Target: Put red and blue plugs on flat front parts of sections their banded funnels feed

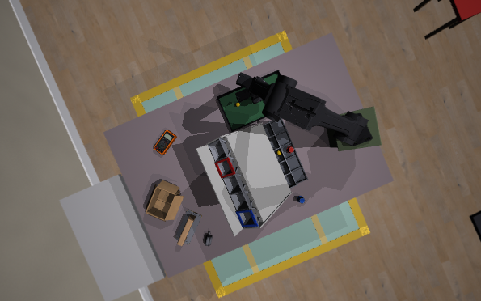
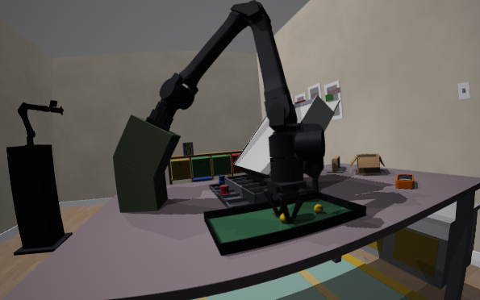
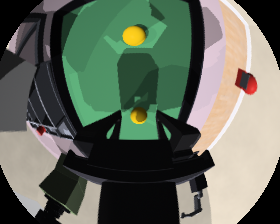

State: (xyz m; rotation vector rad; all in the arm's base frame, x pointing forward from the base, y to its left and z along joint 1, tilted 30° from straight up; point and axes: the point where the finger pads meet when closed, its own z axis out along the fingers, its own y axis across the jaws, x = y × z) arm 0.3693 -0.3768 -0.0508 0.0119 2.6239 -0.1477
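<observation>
My gripper is now 30 mm to the right of the green tray, 10 mm short of it and 10 mm above it. The rest, counted from my hand: orange multimeter (560 mm ahead, 10 mm to the left); cardboard box (710 mm ahead, 310 mm to the left, 20 mm above); sloped grey cover (350 mm to the left, 190 mm above, 150 mm ahead).
</observation>
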